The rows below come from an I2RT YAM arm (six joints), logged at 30 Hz.
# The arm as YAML. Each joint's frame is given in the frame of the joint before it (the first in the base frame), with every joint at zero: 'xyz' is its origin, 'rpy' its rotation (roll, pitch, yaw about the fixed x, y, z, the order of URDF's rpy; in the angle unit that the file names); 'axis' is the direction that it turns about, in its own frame. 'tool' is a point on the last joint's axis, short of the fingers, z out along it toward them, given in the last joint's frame.
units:
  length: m
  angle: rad
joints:
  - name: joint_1
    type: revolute
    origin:
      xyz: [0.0, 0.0, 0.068]
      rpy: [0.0, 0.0, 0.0]
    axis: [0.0, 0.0, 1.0]
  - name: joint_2
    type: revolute
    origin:
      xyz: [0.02, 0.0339, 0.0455]
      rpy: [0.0, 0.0, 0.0]
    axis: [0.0, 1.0, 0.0]
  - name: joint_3
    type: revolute
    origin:
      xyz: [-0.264, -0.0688, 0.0]
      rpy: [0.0, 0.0, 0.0]
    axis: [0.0, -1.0, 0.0]
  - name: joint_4
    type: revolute
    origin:
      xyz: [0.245, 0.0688, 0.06]
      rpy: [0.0, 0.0, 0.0]
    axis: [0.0, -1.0, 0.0]
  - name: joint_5
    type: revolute
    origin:
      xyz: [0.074, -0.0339, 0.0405]
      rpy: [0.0, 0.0, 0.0]
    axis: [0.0, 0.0, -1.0]
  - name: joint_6
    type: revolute
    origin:
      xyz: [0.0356, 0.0, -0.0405]
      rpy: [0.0, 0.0, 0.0]
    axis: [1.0, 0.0, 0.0]
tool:
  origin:
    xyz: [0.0, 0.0, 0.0]
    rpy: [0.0, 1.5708, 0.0]
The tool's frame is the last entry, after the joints.
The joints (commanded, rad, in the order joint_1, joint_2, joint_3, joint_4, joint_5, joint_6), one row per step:
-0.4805, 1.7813, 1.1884, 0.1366, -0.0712, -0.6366
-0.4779, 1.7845, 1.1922, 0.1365, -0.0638, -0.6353
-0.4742, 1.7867, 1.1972, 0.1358, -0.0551, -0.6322
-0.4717, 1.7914, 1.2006, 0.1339, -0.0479, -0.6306
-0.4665, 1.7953, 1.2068, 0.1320, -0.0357, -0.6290
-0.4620, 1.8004, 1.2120, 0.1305, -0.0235, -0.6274
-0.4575, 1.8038, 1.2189, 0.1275, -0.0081, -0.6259
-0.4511, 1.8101, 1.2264, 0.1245, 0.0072, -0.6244
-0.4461, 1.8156, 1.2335, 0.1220, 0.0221, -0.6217
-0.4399, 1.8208, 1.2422, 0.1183, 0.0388, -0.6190
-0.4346, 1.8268, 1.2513, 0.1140, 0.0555, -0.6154
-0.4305, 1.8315, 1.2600, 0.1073, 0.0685, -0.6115
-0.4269, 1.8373, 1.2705, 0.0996, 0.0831, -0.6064
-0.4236, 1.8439, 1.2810, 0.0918, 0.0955, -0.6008
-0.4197, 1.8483, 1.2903, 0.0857, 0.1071, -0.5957
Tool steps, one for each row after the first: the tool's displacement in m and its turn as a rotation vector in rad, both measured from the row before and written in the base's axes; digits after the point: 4 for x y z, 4 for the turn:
0.0012, 0.0003, 0.0000, -0.0020, 0.0006, -0.0046
0.0014, 0.0007, 0.0007, -0.0018, -0.0012, -0.0055
0.0012, 0.0003, -0.0009, 0.0000, 0.0037, -0.0047
0.0019, 0.0010, 0.0003, -0.0037, 0.0015, -0.0065
0.0018, 0.0007, -0.0004, -0.0029, 0.0031, -0.0072
0.0017, 0.0007, 0.0007, -0.0051, 0.0020, -0.0100
0.0024, 0.0012, -0.0003, -0.0041, 0.0040, -0.0080
0.0020, 0.0008, -0.0001, -0.0034, 0.0026, -0.0096
0.0023, 0.0011, 0.0005, -0.0045, 0.0022, -0.0100
0.0023, 0.0008, 0.0002, -0.0034, 0.0027, -0.0113
0.0018, 0.0006, 0.0004, -0.0011, 0.0032, -0.0093
0.0020, 0.0002, 0.0004, -0.0007, 0.0032, -0.0117
0.0020, 0.0002, 0.0001, 0.0008, 0.0034, -0.0103
0.0018, 0.0006, 0.0008, -0.0004, 0.0009, -0.0087

